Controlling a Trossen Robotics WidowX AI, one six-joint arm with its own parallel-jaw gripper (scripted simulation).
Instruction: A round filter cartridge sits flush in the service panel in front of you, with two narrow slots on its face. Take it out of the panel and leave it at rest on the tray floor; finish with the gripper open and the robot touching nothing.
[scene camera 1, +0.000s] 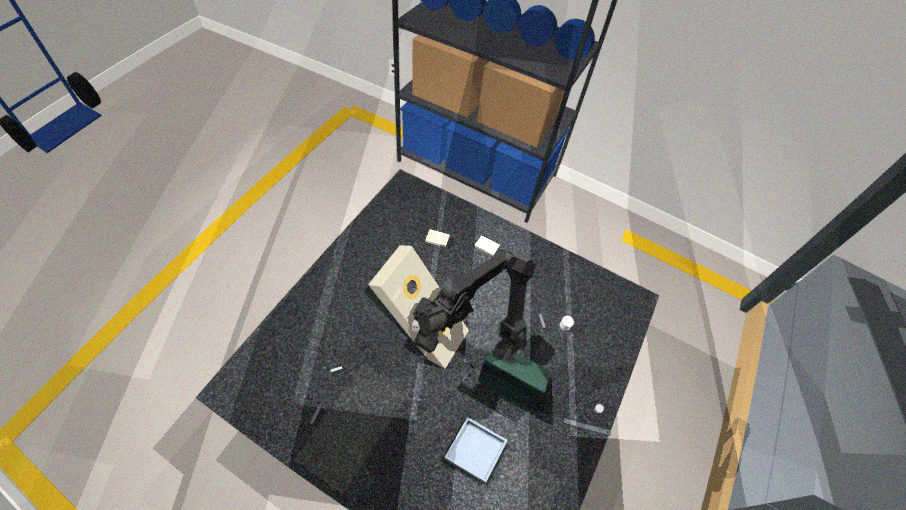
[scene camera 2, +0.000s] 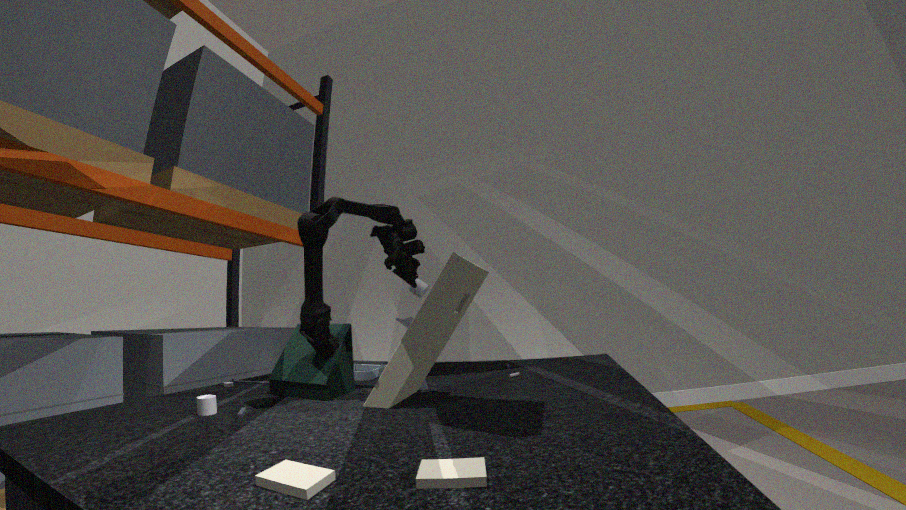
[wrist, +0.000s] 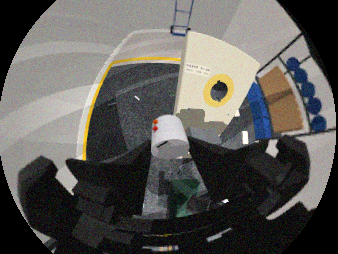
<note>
I see my gripper (scene camera 2: 417, 287), a round filter cartridge (wrist: 169, 141), a service panel (scene camera 2: 460, 279) and a tray (scene camera 1: 476, 449).
My gripper also shows in the wrist view (wrist: 169, 141). The service panel shows as well in scene camera 1 (scene camera 1: 401, 283) and in the wrist view (wrist: 214, 78).
</note>
